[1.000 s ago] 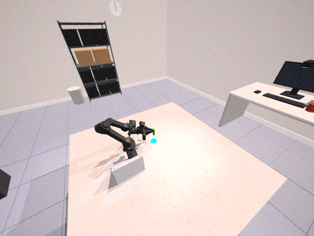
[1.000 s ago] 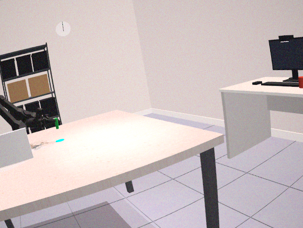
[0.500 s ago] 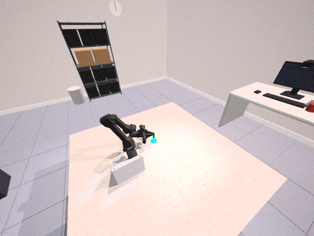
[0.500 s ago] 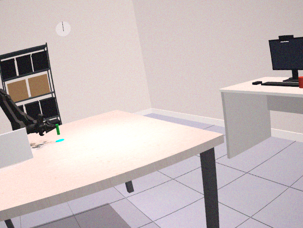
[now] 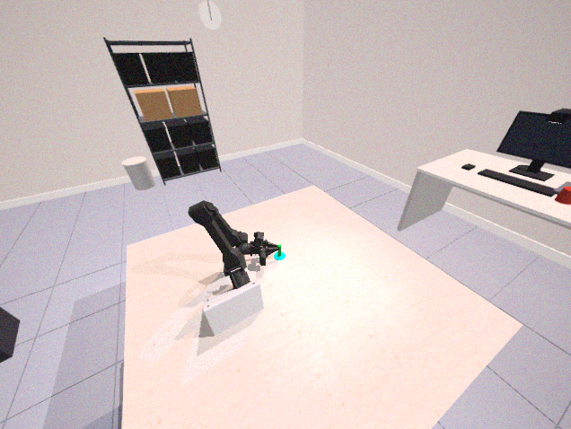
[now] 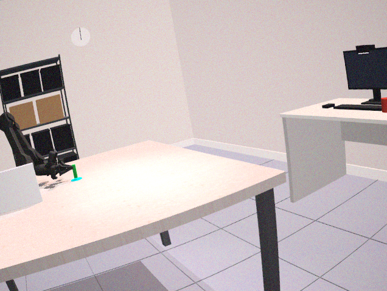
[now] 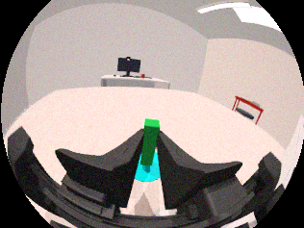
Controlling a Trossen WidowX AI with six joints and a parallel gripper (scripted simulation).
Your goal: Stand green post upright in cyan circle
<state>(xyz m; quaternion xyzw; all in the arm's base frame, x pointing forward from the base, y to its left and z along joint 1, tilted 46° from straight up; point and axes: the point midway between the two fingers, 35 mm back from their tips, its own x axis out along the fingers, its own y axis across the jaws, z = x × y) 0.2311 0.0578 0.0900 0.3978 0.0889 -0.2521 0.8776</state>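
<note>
The green post lies 20 mm below my gripper tip. Also, from my gripper tip: cyan circle 60 mm below.
</note>
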